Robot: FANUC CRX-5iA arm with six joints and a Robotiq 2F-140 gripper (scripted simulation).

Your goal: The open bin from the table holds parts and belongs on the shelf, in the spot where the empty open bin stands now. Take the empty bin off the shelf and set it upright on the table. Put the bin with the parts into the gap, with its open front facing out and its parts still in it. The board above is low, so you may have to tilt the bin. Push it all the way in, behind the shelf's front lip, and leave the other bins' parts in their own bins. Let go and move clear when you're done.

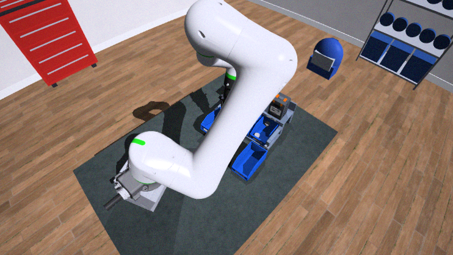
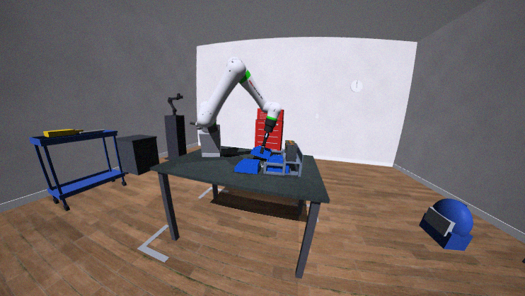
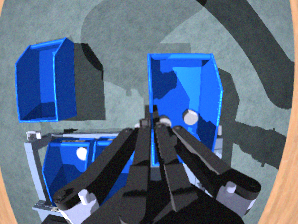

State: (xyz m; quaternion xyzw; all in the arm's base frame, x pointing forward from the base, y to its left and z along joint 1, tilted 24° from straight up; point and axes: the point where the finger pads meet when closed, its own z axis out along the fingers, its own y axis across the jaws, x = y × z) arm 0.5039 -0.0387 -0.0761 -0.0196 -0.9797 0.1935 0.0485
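Now: hand 17 cm short of the shelf, 7 cm to the left of it and 5 cm above it.
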